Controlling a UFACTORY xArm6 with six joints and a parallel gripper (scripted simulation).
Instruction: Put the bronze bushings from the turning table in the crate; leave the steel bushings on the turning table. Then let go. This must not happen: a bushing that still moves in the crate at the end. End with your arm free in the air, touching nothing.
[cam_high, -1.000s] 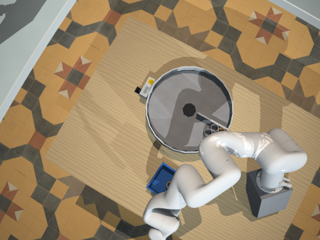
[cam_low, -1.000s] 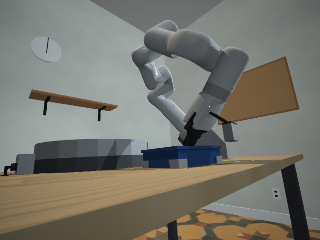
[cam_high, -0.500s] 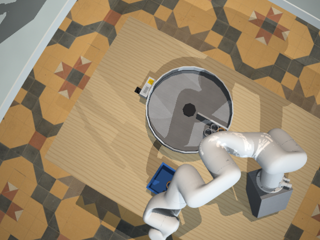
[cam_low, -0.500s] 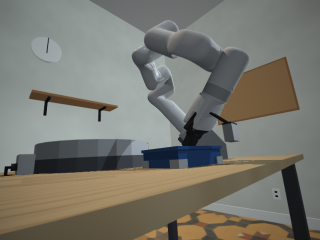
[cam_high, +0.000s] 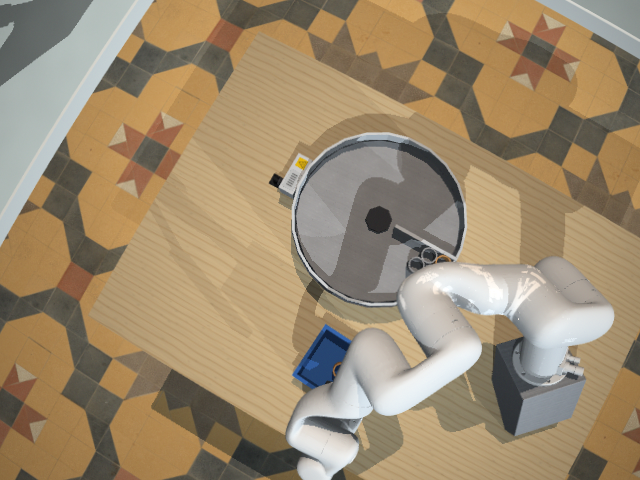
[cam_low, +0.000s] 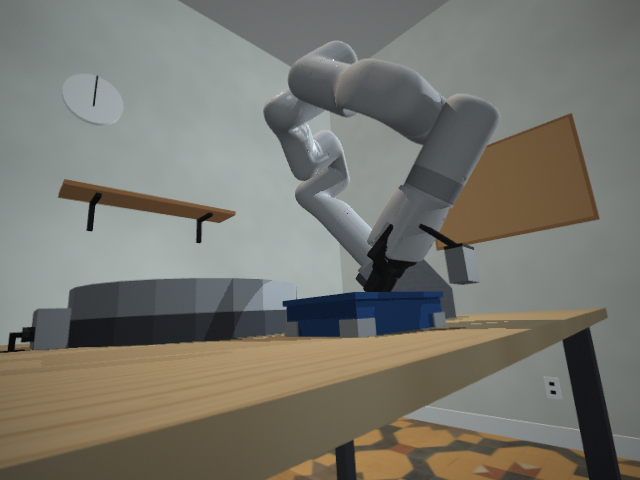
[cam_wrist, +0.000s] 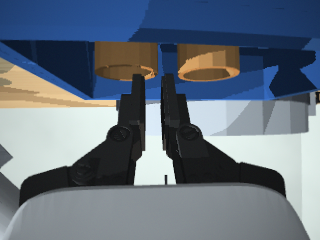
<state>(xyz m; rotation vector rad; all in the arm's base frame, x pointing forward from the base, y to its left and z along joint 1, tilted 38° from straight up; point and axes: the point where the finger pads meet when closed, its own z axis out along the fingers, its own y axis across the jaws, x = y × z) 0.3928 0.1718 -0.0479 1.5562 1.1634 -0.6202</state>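
The blue crate lies 3 cm ahead of my hand, 1 cm to the right of it and 4 cm below it. From my hand the other things lie so: turning table (7 cm ahead, 39 cm to the right, 2 cm below).
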